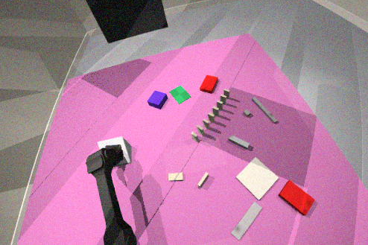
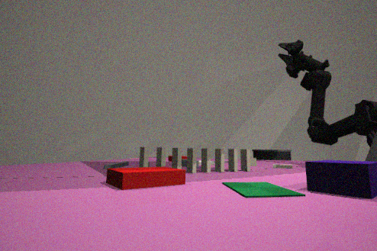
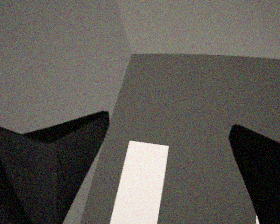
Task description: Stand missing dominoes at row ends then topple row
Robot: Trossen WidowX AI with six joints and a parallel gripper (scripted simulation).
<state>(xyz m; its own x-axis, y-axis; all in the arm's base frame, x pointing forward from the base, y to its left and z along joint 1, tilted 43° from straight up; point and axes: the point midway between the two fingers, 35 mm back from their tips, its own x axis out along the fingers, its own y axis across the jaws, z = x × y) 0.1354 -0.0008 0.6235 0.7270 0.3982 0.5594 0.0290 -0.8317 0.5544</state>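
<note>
The purple block lies 690 mm to the left of my gripper tip, 490 mm below it and 30 mm behind it. The rest, counted from my gripper tip: small grey cube 540 mm to the left, 500 mm below, 350 mm ahead; green tile 720 mm to the left, 510 mm below, 70 mm ahead; white plate 510 mm below, 310 mm ahead, 280 mm to the left.
</note>
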